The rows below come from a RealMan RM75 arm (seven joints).
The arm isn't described. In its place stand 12 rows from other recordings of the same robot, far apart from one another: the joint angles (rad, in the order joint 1, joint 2, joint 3, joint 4, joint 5, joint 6, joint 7), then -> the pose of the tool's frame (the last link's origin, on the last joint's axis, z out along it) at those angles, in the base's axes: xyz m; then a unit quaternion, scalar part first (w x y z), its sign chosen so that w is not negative.
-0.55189, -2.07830, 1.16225, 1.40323, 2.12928, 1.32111, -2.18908 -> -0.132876 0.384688 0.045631 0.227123 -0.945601 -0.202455 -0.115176
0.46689, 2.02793, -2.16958, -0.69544, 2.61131, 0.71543, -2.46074 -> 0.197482 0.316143 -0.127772 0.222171 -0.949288 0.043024 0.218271
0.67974, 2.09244, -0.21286, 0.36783, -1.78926, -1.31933, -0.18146 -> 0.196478 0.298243 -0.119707 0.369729 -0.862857 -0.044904 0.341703
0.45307, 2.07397, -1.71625, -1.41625, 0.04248, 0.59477, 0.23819 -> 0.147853 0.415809 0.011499 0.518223 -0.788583 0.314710 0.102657
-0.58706, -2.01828, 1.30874, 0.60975, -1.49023, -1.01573, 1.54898 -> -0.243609 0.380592 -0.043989 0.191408 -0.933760 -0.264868 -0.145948
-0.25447, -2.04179, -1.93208, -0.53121, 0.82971, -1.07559, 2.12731 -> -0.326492 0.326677 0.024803 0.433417 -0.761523 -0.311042 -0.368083
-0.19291, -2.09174, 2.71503, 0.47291, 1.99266, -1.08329, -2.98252 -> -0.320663 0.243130 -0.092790 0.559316 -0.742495 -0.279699 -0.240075
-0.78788, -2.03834, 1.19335, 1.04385, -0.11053, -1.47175, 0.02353 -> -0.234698 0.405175 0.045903 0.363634 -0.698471 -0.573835 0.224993
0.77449, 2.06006, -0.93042, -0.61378, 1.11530, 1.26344, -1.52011 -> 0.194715 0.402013 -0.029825 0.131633 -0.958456 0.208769 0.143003
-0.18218, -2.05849, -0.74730, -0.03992, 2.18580, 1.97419, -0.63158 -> -0.334463 0.199300 0.061615 0.570625 -0.563580 -0.163451 -0.574498
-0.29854, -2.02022, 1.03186, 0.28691, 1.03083, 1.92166, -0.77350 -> -0.272715 0.246871 0.033106 0.273631 -0.787819 -0.069543 -0.547386
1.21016, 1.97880, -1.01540, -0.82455, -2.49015, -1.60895, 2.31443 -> 0.049409 0.435901 0.017530 0.082863 -0.967835 0.217987 -0.094401
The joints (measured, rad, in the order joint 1, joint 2, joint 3, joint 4, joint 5, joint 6, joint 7), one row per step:
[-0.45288 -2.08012 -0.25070 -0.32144 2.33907 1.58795 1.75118]
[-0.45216 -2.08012 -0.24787 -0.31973 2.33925 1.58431 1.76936]
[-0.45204 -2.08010 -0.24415 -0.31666 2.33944 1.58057 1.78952]
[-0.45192 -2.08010 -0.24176 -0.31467 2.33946 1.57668 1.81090]
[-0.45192 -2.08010 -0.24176 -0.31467 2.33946 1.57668 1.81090]
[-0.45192 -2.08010 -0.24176 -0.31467 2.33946 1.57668 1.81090]
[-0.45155 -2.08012 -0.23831 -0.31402 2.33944 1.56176 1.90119]
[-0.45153 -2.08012 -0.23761 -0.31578 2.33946 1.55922 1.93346]
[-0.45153 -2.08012 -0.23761 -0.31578 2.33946 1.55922 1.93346]
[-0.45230 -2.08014 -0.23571 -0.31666 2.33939 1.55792 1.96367]
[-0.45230 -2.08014 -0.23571 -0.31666 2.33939 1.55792 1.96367]
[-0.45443 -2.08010 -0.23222 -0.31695 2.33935 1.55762 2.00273]
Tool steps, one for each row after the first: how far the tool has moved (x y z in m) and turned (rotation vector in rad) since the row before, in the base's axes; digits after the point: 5 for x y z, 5 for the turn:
[-0.00083 -0.00029 -0.00064 0.01084 0.01598 -0.00336]
[-0.00098 -0.00021 -0.00066 0.01200 0.01884 -0.00475]
[-0.00077 -0.00005 -0.00057 0.01363 0.01809 -0.00462]
[0.00000 0.00000 0.00000 0.00000 0.00000 0.00000]
[0.00000 0.00000 0.00000 0.00000 0.00000 0.00000]
[-0.00147 0.00023 -0.00194 0.06035 0.06575 -0.01977]
[0.00016 -0.00009 -0.00047 0.02207 0.01952 -0.00931]
[0.00000 0.00000 0.00000 0.00000 0.00000 0.00000]
[0.00029 -0.00010 -0.00042 0.02030 0.01861 -0.01061]
[0.00000 0.00000 0.00000 0.00000 0.00000 0.00000]
[0.00058 -0.00005 -0.00046 0.02619 0.02422 -0.01615]

